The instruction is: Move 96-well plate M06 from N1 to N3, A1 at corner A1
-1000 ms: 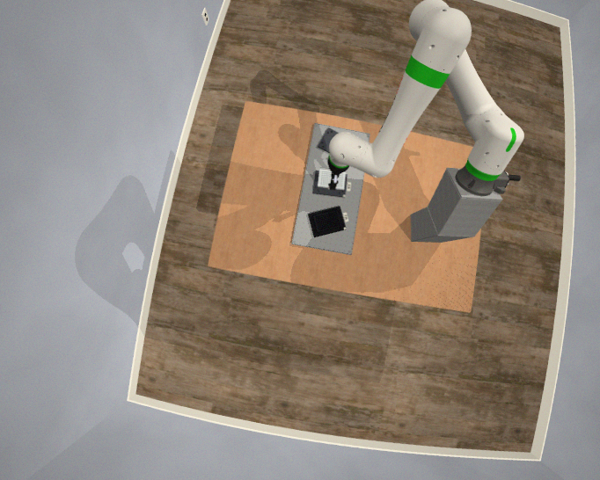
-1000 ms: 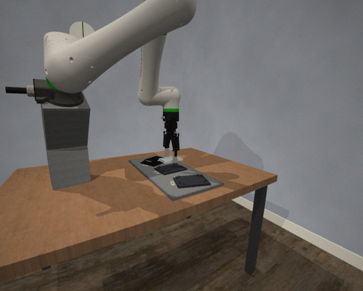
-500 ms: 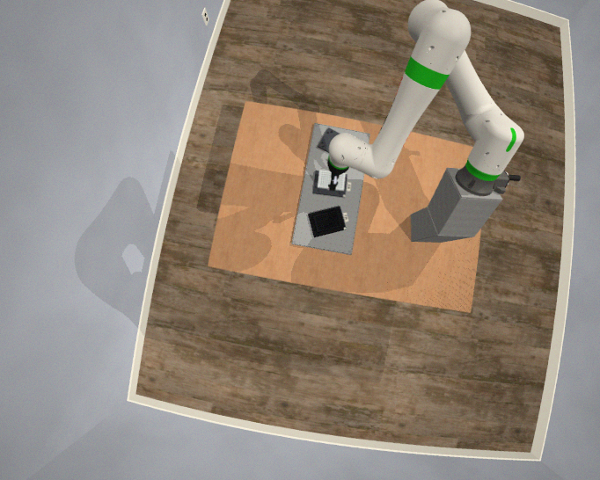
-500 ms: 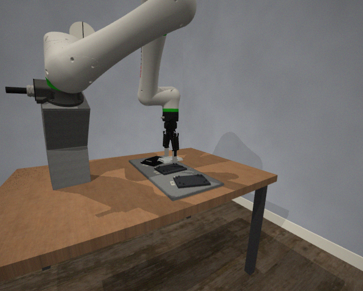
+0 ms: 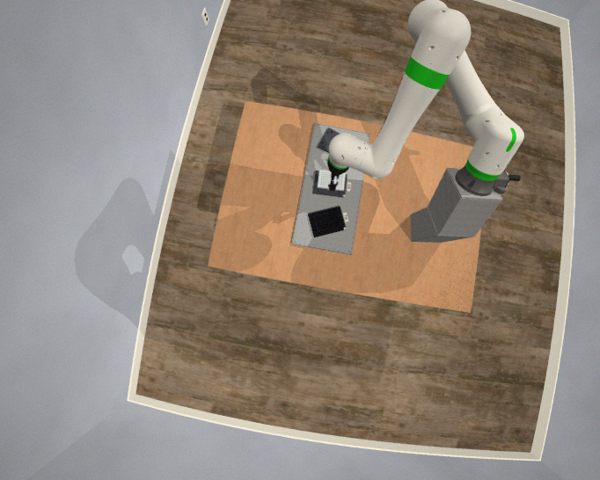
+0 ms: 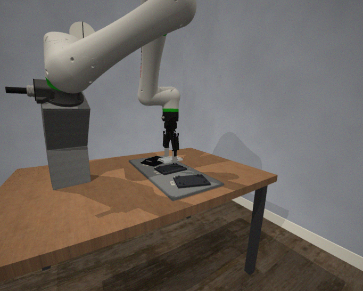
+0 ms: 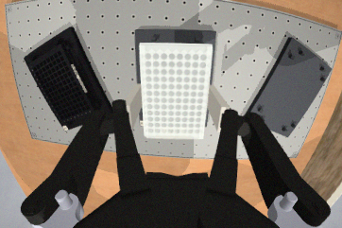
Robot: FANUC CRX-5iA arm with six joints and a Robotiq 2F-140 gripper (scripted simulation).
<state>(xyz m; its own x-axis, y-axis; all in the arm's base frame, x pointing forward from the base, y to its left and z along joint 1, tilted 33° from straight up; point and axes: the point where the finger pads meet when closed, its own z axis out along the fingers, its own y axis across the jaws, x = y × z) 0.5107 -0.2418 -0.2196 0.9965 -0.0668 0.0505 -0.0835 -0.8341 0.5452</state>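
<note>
Now: hand 20 mm above the white 96-well plate M06. From my hand the other things lie so: dark landing nest N3: 80 mm below; then black 96-well plate M09: 10 mm ahead, 190 mm to the left, 70 mm below; then N3 label: 100 mm behind, 10 mm to the left, 90 mm below.
</note>
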